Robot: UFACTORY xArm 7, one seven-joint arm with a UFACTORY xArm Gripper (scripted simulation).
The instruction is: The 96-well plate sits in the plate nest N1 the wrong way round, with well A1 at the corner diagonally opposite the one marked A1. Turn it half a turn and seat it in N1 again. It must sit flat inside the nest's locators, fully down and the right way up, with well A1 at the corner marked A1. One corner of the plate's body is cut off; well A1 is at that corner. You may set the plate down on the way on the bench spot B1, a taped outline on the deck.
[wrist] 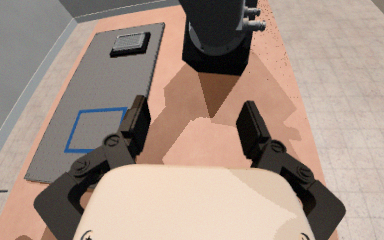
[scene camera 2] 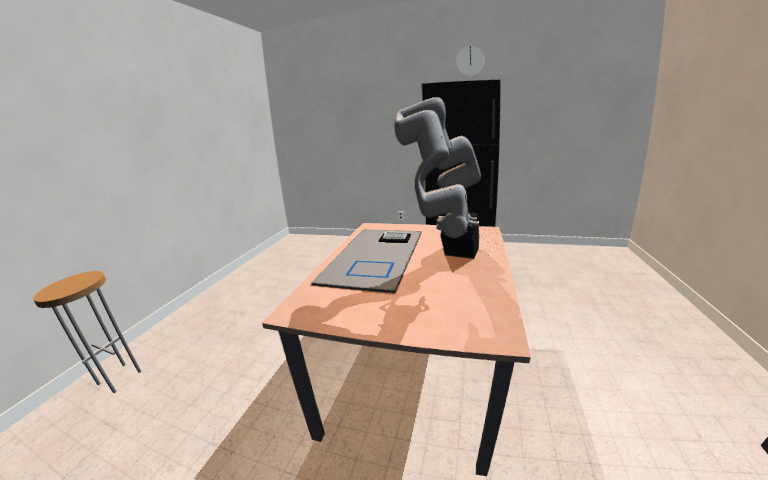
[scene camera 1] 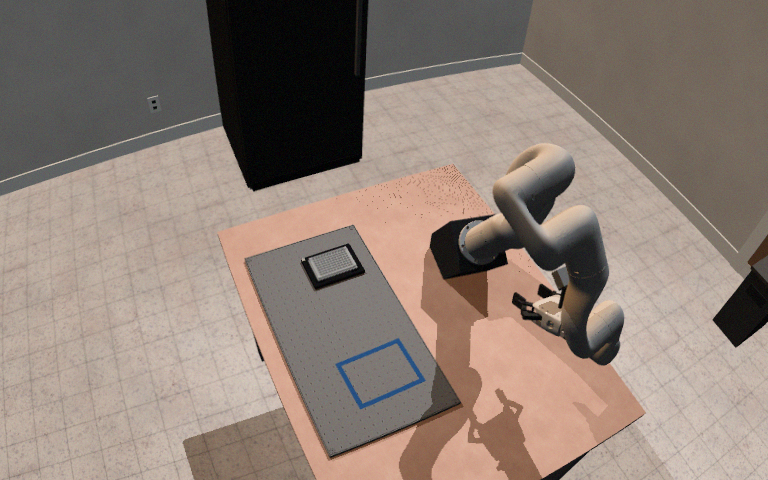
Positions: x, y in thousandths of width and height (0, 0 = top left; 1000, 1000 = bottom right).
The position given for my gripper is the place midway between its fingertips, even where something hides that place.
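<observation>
From the scene camera I can see my gripper (scene camera 1: 686, 609), and there's a 96-well plate (scene camera 1: 441, 545) as well. The wrist camera shows my gripper (wrist: 507, 456) too.
</observation>
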